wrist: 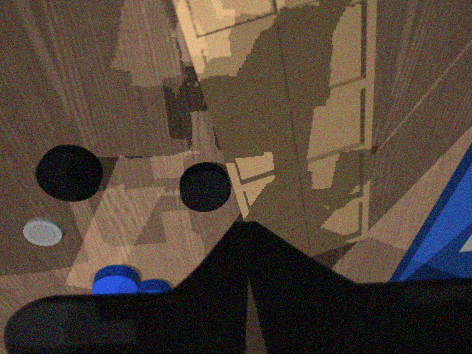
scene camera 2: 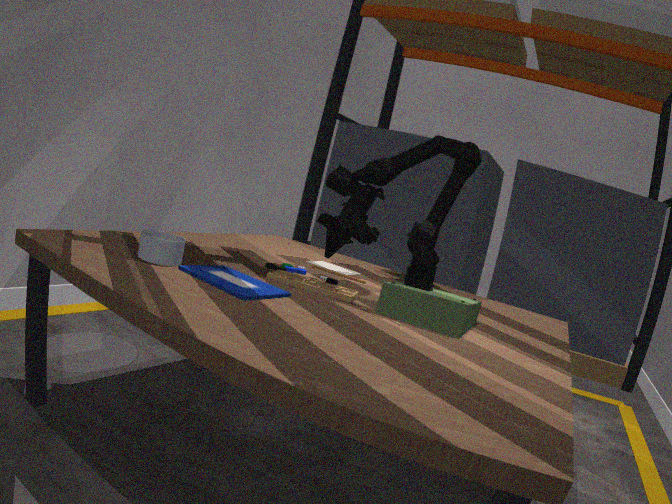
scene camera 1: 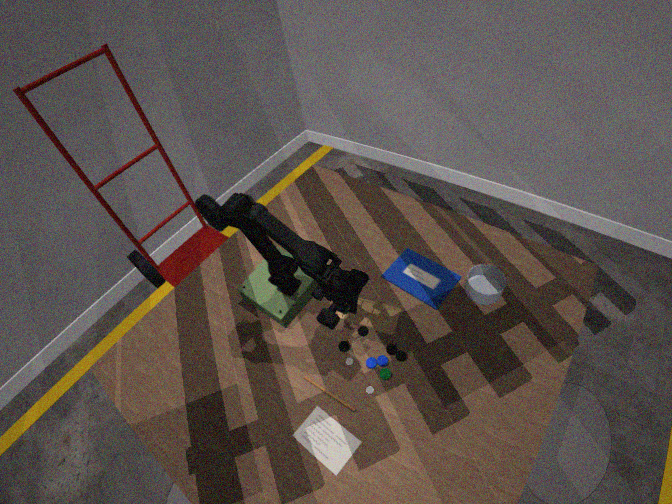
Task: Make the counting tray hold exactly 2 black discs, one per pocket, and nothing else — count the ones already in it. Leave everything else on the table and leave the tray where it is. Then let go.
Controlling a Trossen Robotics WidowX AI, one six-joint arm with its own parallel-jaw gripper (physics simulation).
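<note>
My gripper (scene camera 1: 353,311) (scene camera 2: 328,253) (wrist: 245,232) is shut and empty, raised above the table near the tray's edge. The light wooden counting tray (scene camera 1: 370,306) (scene camera 2: 347,293) (wrist: 371,100) lies partly in shadow; no disc shows in its visible pockets in the wrist view, where its top is cut off. One black disc (scene camera 1: 363,330) (wrist: 205,186) lies on the table close beside the tray. A second black disc (scene camera 1: 344,345) (wrist: 69,172) lies farther from it. Two more black discs, one (scene camera 1: 391,348) beside the other (scene camera 1: 401,355), lie to the right in scene view 1.
Two blue discs (scene camera 1: 371,362) (wrist: 116,281), a green disc (scene camera 1: 384,373) and two whitish discs (scene camera 1: 349,360) (wrist: 43,232) lie nearby. A blue flat tray (scene camera 1: 398,273) (scene camera 2: 260,292), a clear round container (scene camera 1: 485,284) (scene camera 2: 161,249), a thin stick (scene camera 1: 330,394) and a paper (scene camera 1: 327,440) are also there.
</note>
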